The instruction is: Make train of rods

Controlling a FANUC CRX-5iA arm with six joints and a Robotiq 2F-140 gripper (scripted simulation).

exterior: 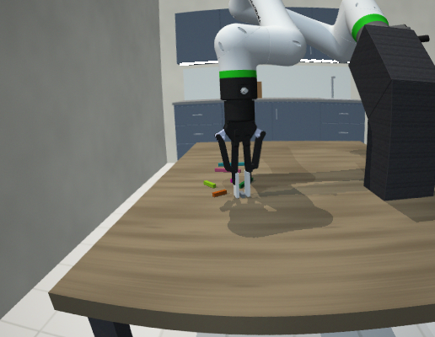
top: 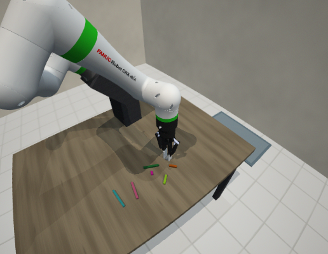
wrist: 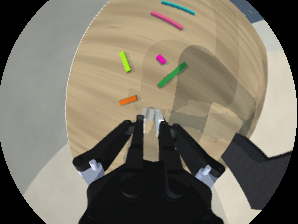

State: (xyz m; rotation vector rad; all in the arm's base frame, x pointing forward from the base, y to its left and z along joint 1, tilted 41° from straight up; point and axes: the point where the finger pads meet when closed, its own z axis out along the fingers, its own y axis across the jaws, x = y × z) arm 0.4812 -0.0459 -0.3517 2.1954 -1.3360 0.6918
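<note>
My gripper is now 3 cm above the grey rod. The rest, counted from my hand: magenta rod: 4 cm ahead, 12 cm to the right, 3 cm below; green rod: 10 cm to the right, 3 cm below; orange rod: 6 cm ahead, 3 cm below.
</note>
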